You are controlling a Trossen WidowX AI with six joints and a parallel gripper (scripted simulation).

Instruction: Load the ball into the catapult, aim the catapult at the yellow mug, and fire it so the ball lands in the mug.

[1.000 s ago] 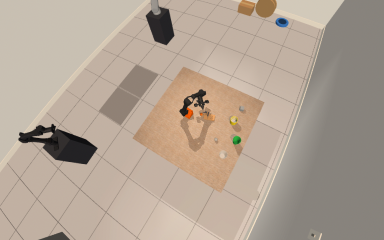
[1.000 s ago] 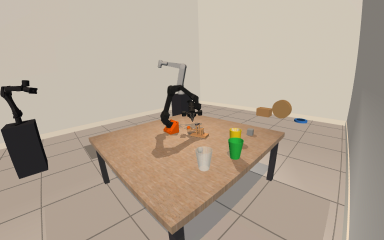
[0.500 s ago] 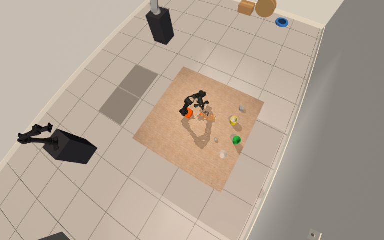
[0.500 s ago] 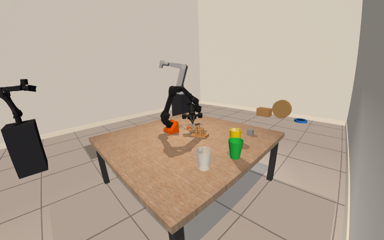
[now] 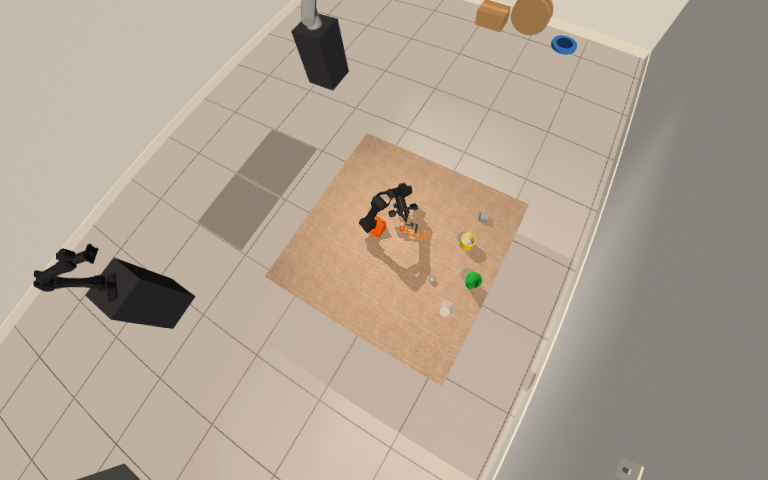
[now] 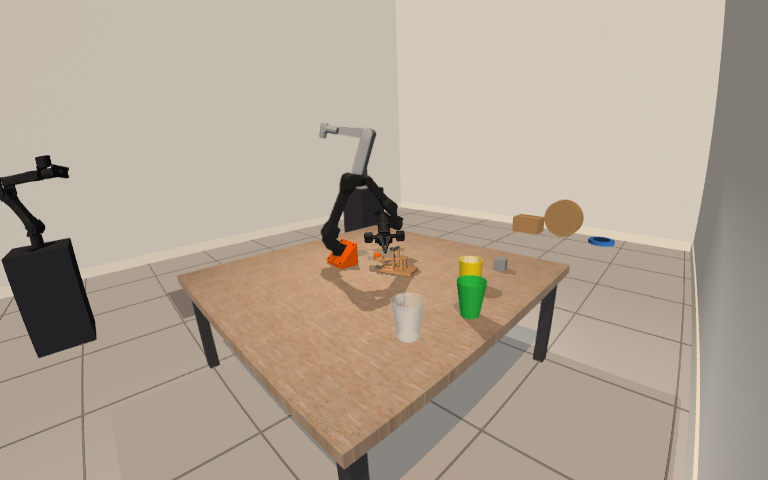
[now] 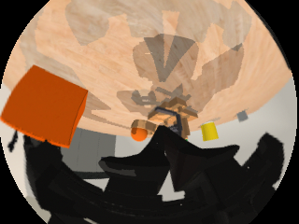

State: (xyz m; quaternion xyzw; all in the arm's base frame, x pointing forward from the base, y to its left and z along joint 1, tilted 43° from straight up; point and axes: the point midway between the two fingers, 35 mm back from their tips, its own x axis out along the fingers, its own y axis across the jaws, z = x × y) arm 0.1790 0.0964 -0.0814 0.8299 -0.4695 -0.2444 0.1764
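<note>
My gripper tip is 50 mm to the left of the orange ball. Also, from my gripper tip: catapult 60 mm ahead, 20 mm to the right, 10 mm below; then grey cube 430 mm ahead, 280 mm to the left, 40 mm below; then yellow mug 400 mm ahead, 60 mm to the left, 30 mm below.
</note>
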